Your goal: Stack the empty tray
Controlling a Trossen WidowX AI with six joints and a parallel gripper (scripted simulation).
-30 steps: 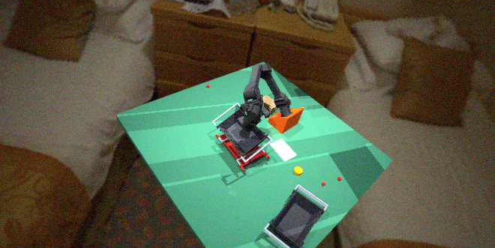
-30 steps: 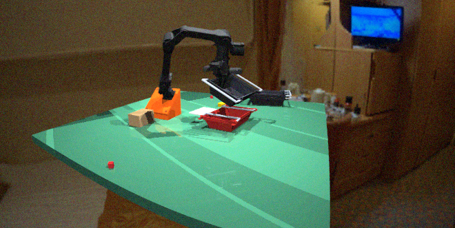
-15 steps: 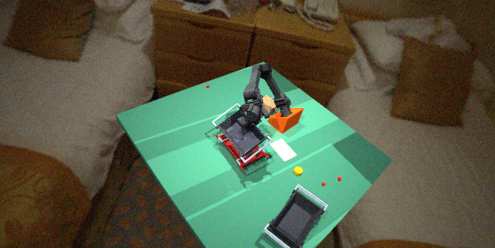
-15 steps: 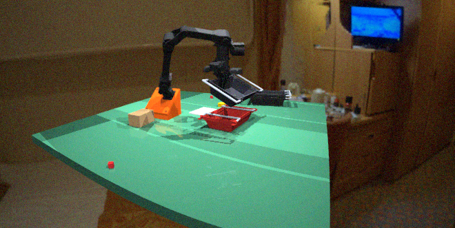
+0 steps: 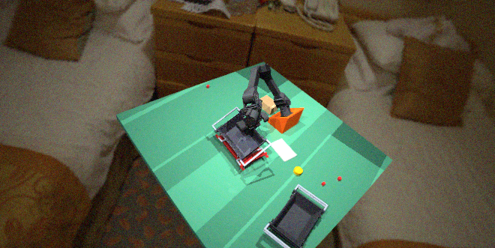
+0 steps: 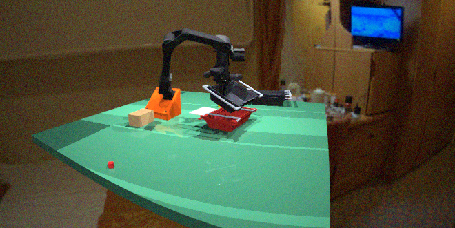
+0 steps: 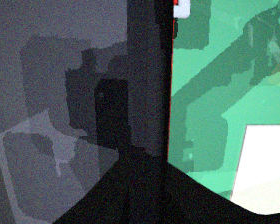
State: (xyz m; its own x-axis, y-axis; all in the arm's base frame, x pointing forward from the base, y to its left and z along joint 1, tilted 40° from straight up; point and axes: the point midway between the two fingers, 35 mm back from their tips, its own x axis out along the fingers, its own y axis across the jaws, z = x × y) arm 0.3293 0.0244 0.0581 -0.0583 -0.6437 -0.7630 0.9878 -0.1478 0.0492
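The black tray lies 7 cm ahead of my gripper tip and 1 cm to the right of it. Round my gripper tip: tan block 39 cm behind, 17 cm to the right, 12 cm below; then yellow disc 12 cm behind, 31 cm to the left, 14 cm below; then white card 18 cm behind, 15 cm to the left, 15 cm below.
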